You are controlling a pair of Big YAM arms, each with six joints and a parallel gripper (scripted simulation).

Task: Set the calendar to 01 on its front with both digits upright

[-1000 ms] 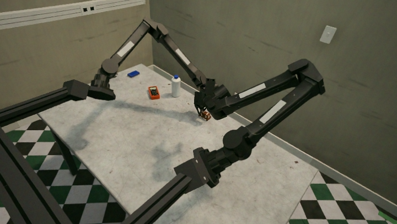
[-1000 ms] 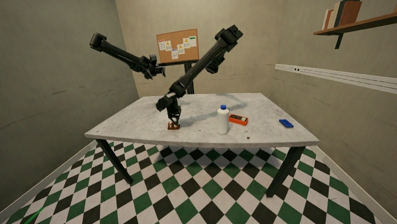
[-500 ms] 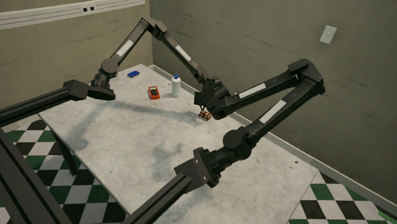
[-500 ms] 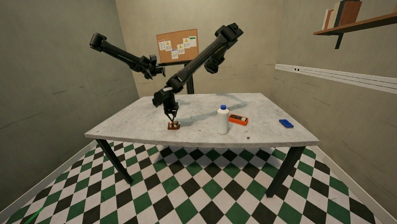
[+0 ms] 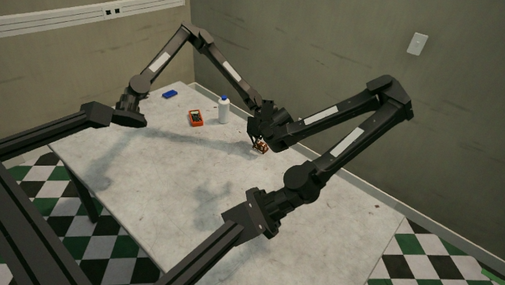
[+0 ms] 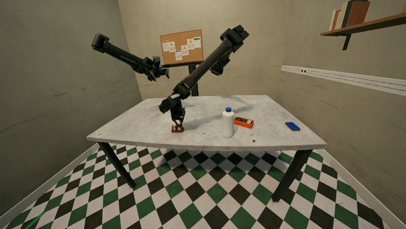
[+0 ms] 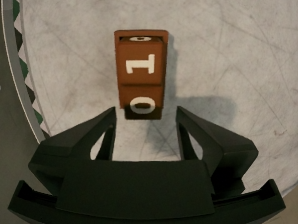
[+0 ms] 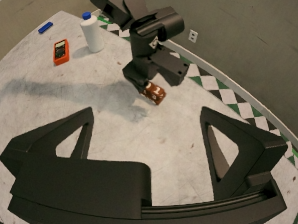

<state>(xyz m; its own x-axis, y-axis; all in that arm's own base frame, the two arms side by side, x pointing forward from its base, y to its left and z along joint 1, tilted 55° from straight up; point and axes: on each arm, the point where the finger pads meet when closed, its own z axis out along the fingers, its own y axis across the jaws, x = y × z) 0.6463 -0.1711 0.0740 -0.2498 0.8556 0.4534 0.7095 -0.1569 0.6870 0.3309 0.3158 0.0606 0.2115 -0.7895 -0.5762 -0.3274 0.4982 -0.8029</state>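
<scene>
Right now the brown tray is 4 cm below my left hand and 2 cm to the right of it. Round my left hand: blue block: 73 cm to the left, 4 cm below, 2 cm ahead; white bottle: 29 cm to the left, 6 cm ahead, 3 cm above.
</scene>
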